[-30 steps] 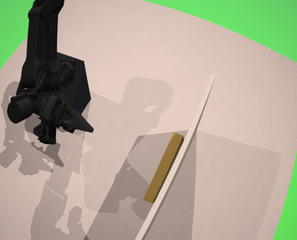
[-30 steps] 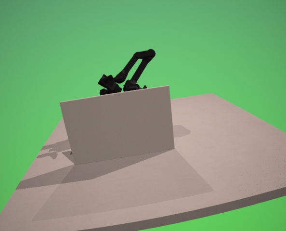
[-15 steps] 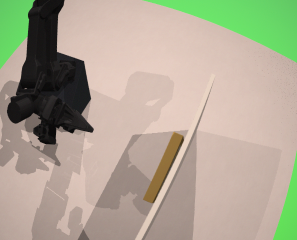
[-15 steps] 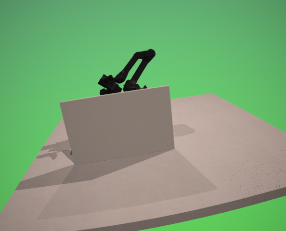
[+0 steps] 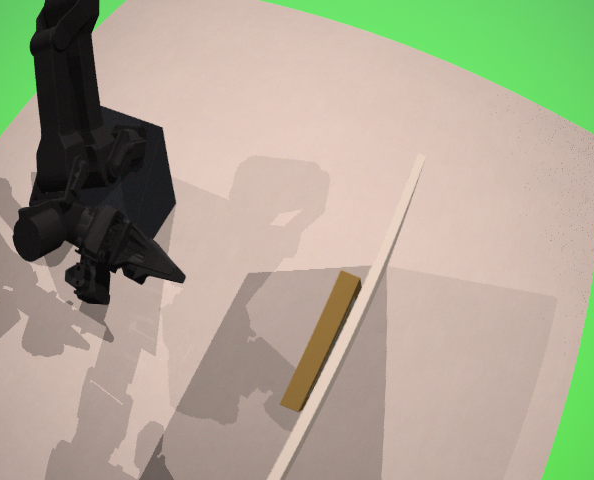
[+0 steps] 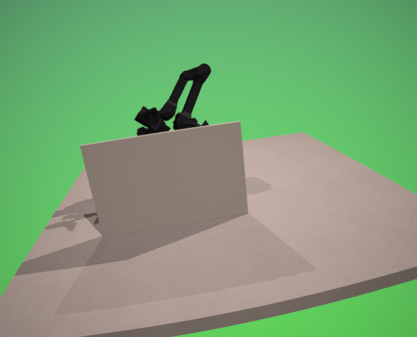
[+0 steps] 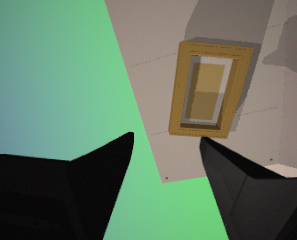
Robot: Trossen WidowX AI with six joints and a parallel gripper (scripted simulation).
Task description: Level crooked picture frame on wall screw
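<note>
Right now the picture frame is 190 mm ahead of my gripper tip and 80 mm below it. Also, from my gripper tip: thin upright wall: 200 mm ahead, 10 mm to the right, 90 mm below.
</note>
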